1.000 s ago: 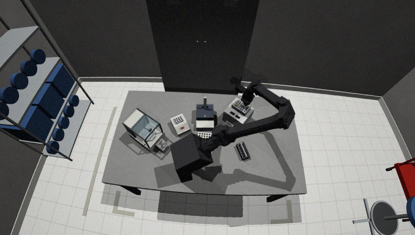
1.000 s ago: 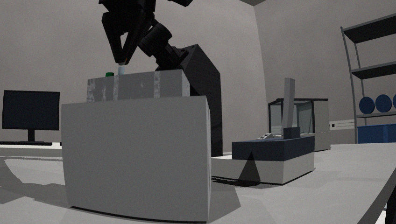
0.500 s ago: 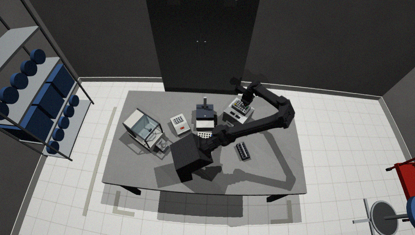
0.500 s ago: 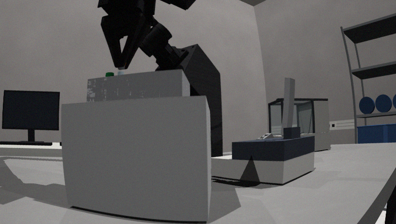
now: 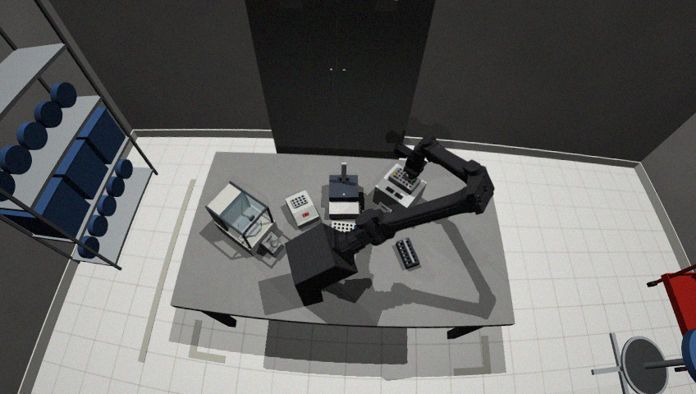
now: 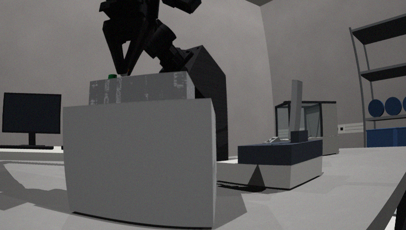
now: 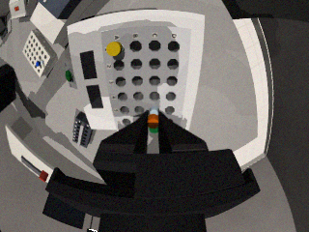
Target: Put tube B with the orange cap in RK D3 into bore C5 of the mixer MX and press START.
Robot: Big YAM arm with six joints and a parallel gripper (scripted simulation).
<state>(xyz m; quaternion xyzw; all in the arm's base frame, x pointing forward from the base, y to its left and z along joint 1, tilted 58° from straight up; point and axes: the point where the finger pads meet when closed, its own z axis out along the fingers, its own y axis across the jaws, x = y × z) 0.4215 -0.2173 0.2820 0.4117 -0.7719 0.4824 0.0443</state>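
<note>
Right now the green-capped tube is 1 cm behind my hand, 1 cm to the right of it and 3 cm below it. Round my hand: yellow-capped tube: 3 cm ahead, 8 cm to the left, 3 cm below; green start key: 11 cm behind, 15 cm to the left, 12 cm below; perforated shaking block: 1 cm ahead, 2 cm to the left, 4 cm below.
</note>
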